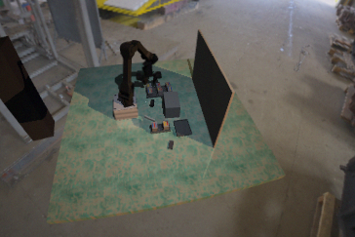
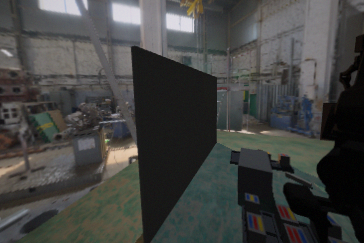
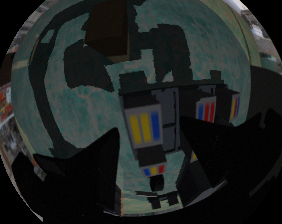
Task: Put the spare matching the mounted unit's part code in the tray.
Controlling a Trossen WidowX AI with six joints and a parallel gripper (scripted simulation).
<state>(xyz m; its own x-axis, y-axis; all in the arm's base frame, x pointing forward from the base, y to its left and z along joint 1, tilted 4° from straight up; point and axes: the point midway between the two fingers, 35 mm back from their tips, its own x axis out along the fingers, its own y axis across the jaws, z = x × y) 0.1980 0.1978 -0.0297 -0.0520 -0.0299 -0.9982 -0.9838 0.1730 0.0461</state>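
Right now my gripper tip is 10 mm above the spare block. Also, from my gripper tip: grey wall panel: 310 mm ahead, 310 mm to the right, 170 mm above.
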